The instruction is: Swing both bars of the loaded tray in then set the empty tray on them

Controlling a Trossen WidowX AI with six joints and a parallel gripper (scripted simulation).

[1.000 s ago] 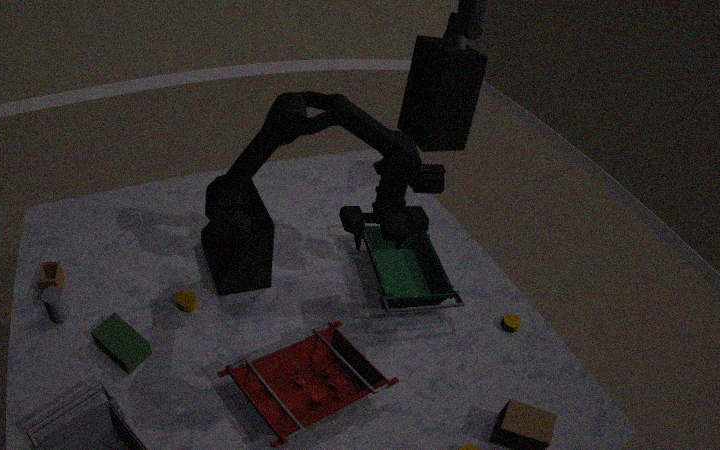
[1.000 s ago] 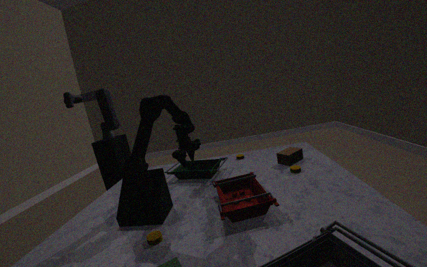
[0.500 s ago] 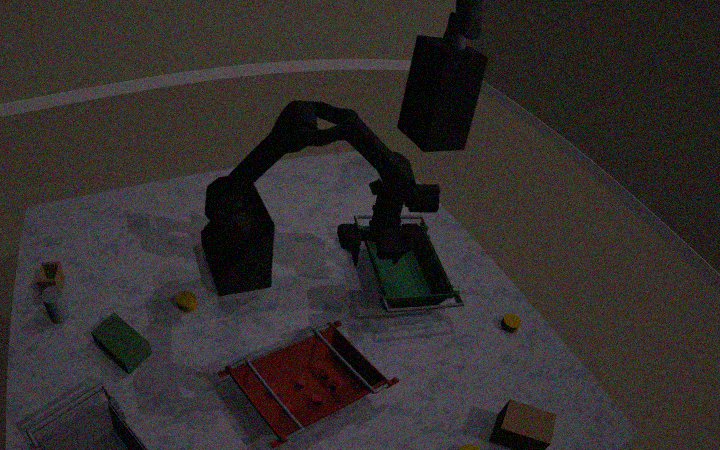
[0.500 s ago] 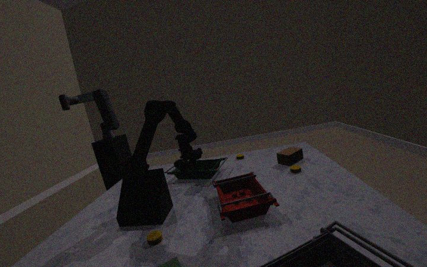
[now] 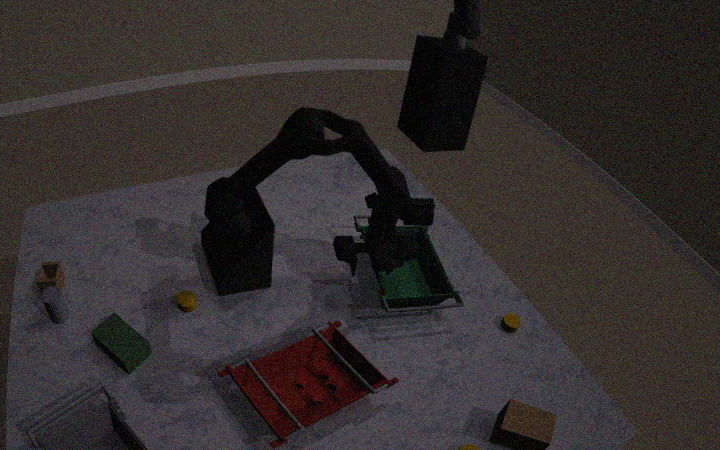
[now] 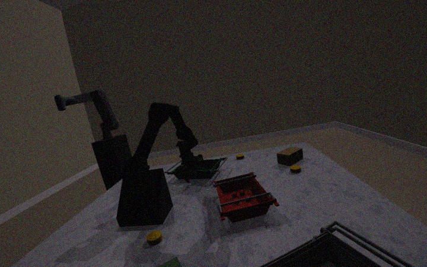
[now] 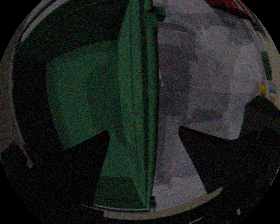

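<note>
The green tray lies 80 mm to the left of my gripper tip, 30 mm above it and 20 mm ahead of it. Round my gripper tip: green block 630 mm to the right, 80 mm ahead, 10 mm above.
</note>
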